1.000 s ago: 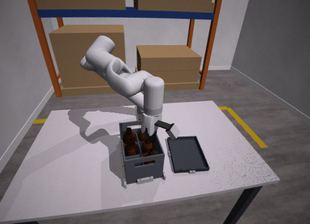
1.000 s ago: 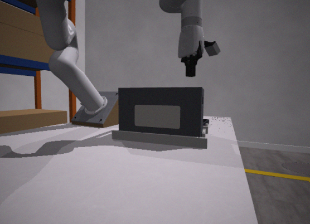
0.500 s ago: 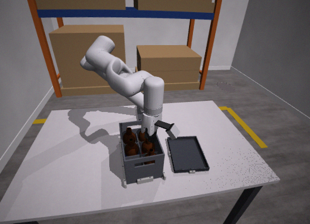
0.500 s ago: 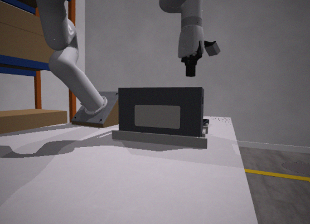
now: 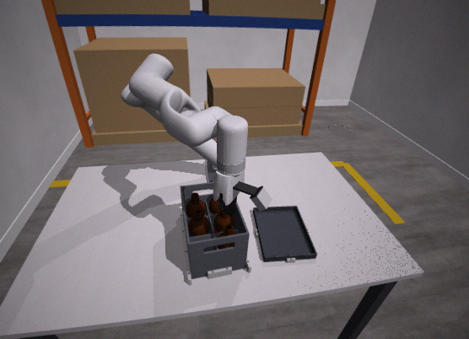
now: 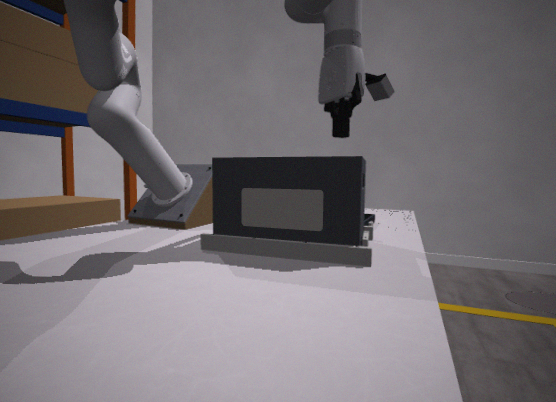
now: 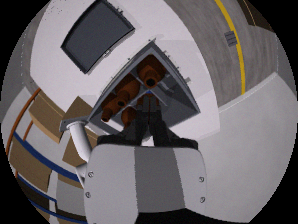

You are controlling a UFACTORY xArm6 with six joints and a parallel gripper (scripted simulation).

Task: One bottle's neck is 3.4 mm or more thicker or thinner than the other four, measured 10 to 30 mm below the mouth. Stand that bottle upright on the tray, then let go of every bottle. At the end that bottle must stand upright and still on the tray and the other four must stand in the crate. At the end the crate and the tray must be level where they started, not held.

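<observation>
Now: the glass bottle 180 mm behind my hand, 20 mm to the right of it and 150 mm below it. Round my hand: dark grey crate 80 mm behind, 50 mm to the right, 160 mm below; then dark tray 90 mm behind, 220 mm to the left, 230 mm below.
</observation>
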